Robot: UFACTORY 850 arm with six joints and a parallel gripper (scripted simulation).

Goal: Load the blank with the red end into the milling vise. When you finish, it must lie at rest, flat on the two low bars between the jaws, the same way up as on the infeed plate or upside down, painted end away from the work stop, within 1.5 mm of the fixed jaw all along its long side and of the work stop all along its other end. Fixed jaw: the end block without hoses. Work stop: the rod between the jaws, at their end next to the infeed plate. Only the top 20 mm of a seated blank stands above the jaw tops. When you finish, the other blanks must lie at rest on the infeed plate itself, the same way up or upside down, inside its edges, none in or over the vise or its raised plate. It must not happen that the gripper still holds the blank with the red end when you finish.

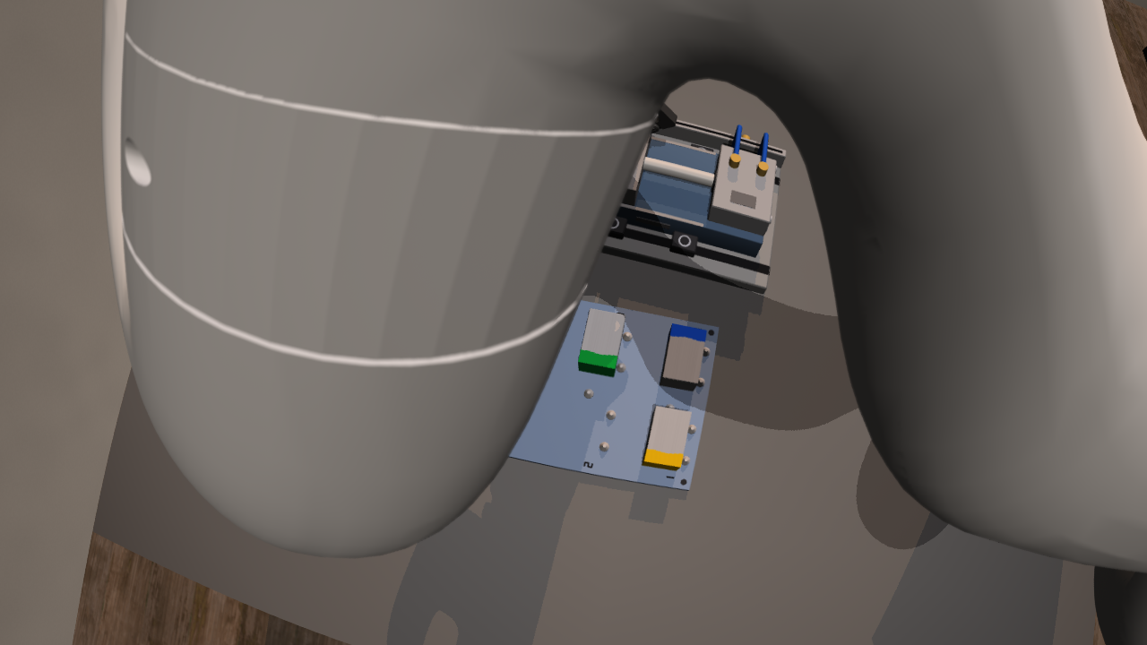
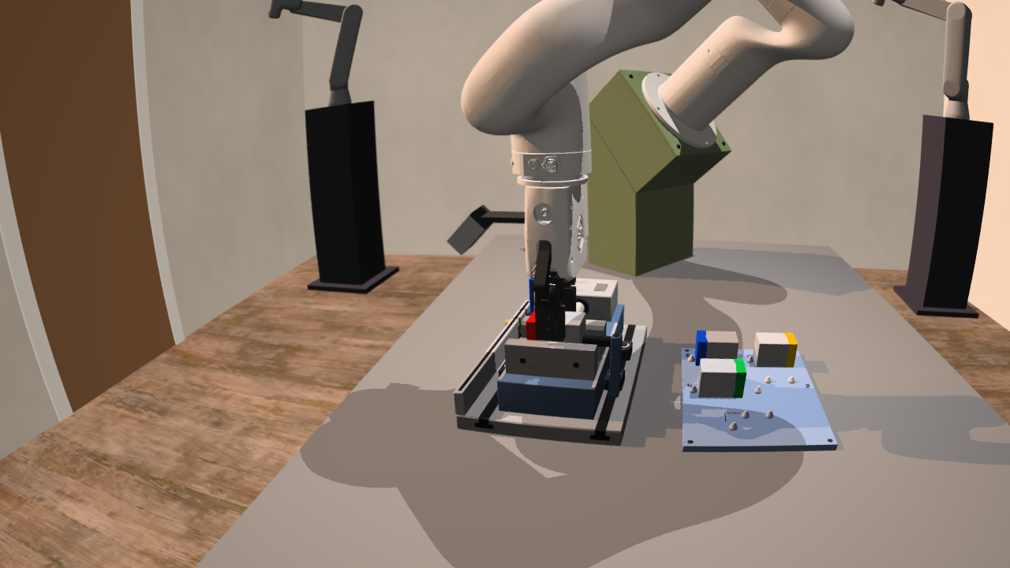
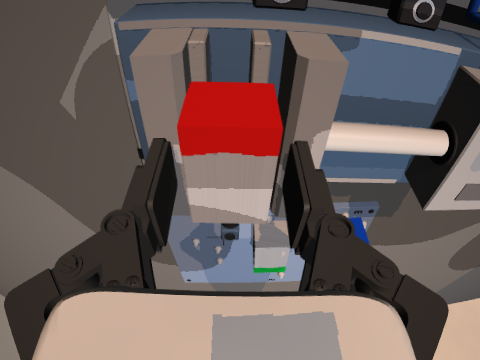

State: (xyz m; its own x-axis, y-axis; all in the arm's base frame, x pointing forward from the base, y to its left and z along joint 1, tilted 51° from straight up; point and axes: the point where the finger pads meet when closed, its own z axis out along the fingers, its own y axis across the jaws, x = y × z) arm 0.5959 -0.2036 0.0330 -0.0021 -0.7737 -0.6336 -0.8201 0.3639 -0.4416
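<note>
Right now my hand is 2 cm above the red-ended blank. Also, from my hand: moving jaw: 4 cm below, 4 cm behind; then ram rod: 9 cm behind, 4 cm below; then fixed jaw: 4 cm below, 3 cm ahead.
</note>
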